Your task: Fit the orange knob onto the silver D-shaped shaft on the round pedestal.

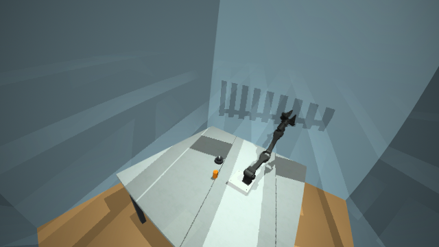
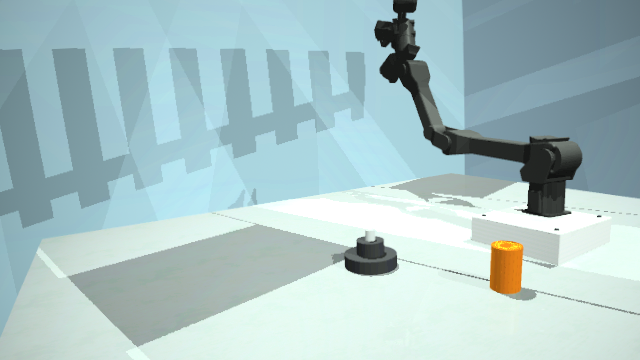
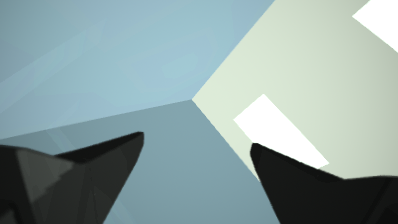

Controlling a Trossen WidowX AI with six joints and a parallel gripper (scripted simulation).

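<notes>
My gripper tip is now 67 cm to the right of the orange knob, 51 cm above it and 29 cm short of it. From my gripper tip the other things lie so: dark round pedestal (52 cm below, 50 cm to the left, 40 cm ahead).
</notes>
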